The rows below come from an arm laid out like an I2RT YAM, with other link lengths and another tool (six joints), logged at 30 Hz.
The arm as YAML. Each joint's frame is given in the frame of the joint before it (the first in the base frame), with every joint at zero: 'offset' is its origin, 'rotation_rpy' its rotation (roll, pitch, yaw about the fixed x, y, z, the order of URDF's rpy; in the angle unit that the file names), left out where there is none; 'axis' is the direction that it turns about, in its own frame. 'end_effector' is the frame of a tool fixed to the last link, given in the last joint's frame.
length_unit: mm
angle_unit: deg
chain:
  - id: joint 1
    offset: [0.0, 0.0, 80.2]
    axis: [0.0, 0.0, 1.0]
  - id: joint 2
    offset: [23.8, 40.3, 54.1]
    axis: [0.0, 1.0, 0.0]
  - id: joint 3
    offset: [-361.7, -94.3, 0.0]
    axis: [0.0, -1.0, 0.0]
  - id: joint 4
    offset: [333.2, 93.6, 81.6]
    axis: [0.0, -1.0, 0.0]
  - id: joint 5
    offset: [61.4, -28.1, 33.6]
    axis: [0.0, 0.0, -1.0]
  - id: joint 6
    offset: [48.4, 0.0, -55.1]
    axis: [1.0, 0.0, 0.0]
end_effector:
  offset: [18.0, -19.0, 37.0]
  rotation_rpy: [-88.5, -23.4, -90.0]
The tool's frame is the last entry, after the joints.
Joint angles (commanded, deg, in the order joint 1, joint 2, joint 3, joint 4, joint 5, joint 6), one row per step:
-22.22 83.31 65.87 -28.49 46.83 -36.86
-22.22 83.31 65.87 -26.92 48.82 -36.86
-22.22 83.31 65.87 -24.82 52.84 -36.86
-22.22 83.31 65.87 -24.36 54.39 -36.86
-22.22 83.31 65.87 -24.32 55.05 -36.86
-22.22 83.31 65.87 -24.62 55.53 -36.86
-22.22 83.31 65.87 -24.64 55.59 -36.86
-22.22 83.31 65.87 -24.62 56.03 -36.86
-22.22 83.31 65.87 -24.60 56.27 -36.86
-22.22 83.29 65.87 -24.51 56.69 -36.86
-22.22 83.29 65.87 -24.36 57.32 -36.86
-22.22 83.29 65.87 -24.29 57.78 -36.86
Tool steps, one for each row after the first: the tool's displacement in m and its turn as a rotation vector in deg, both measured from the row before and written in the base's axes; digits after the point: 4 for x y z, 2 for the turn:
0.0000 -0.0019 0.0036 -1.90 -0.92 -1.40
-0.0014 -0.0030 0.0057 -3.35 -0.90 -2.93
-0.0010 -0.0009 0.0016 -1.13 -0.03 -1.15
-0.0006 -0.0003 0.0004 -0.42 0.13 -0.49
-0.0007 -0.0001 -0.0002 -0.18 0.40 -0.36
-0.0001 0.0000 0.0000 -0.03 0.03 -0.04
-0.0004 -0.0002 0.0003 -0.28 0.09 -0.33
-0.0002 -0.0001 0.0002 -0.16 0.04 -0.18
-0.0004 -0.0002 0.0005 -0.30 0.00 -0.31
-0.0004 -0.0003 0.0006 -0.45 0.02 -0.47
-0.0004 -0.0002 0.0004 -0.31 0.05 -0.34

